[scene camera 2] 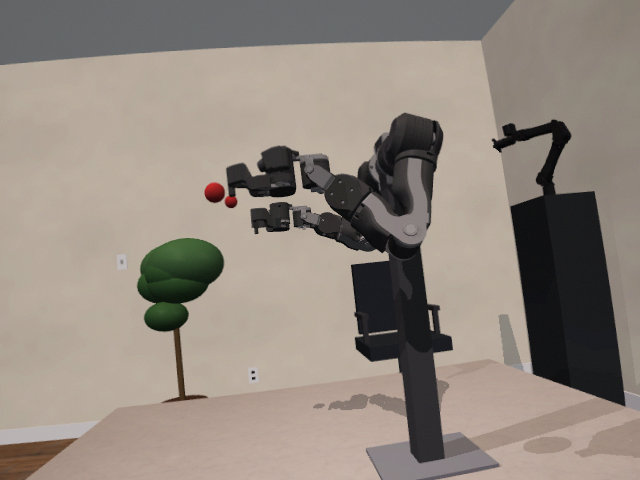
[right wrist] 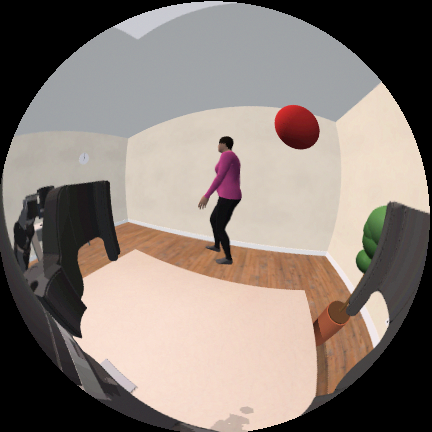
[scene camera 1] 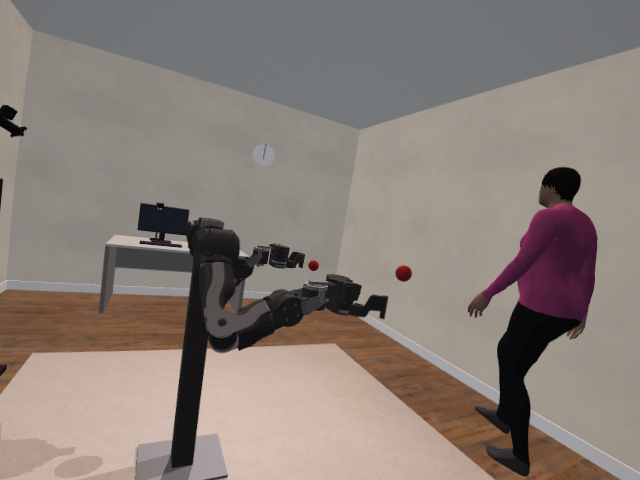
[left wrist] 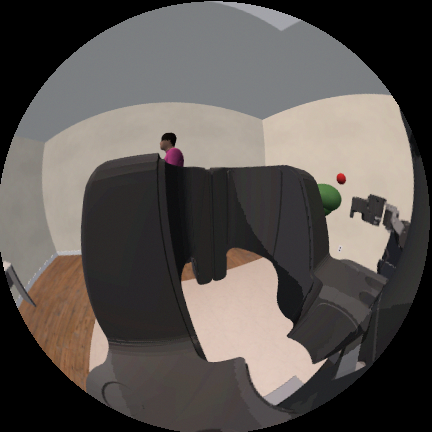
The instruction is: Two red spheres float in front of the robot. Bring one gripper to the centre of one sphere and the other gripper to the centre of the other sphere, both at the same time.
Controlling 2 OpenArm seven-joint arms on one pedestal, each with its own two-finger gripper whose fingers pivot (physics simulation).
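One red sphere floats close in front of my left gripper, with a small gap between them. That gripper is shut and empty; its closed fingers fill the middle of the left wrist view, where this sphere does not show. The other red sphere floats in front of and above my right gripper. That gripper is open and empty, its fingers wide apart; the sphere is above its fingertips in the right wrist view.
A person in a magenta top stands beyond the spheres. A potted tree, a desk with a monitor, a chair and a black cabinet with another arm are around the room.
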